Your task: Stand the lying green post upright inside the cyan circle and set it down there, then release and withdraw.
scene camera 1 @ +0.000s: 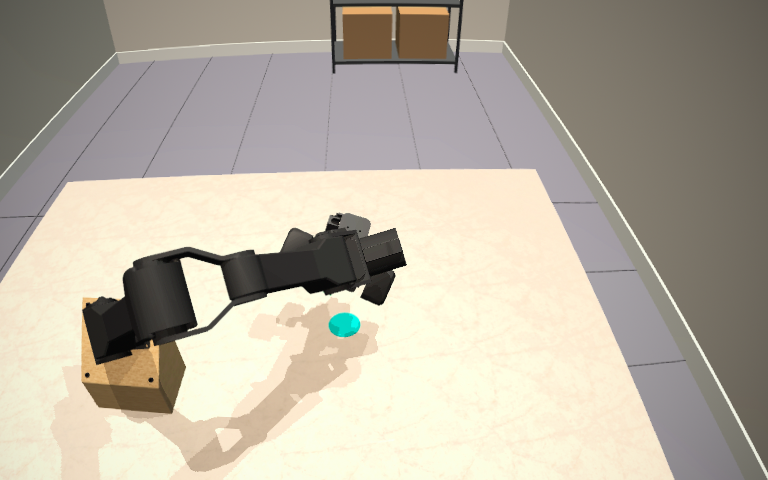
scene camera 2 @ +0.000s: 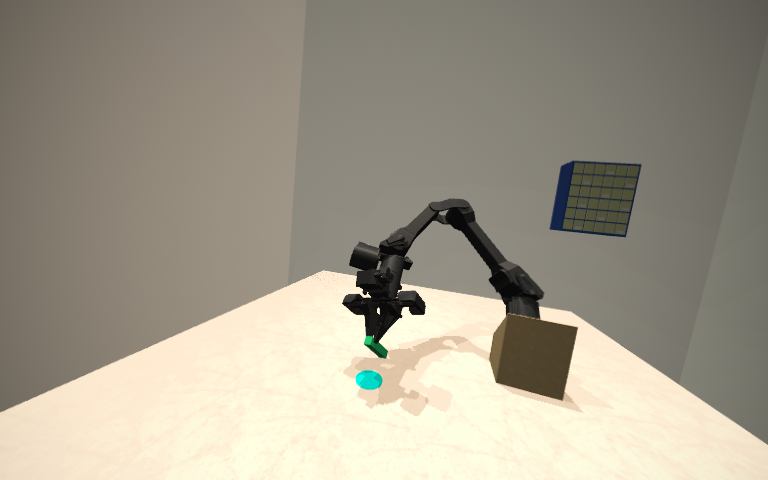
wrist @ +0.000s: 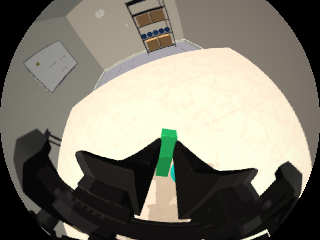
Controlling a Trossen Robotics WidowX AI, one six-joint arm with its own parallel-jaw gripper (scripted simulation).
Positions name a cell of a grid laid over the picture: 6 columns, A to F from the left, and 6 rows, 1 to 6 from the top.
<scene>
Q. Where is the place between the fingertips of my gripper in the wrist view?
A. At D4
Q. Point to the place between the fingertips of my gripper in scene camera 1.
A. At C4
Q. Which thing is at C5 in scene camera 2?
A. My gripper.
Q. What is my gripper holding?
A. A green post.
</scene>
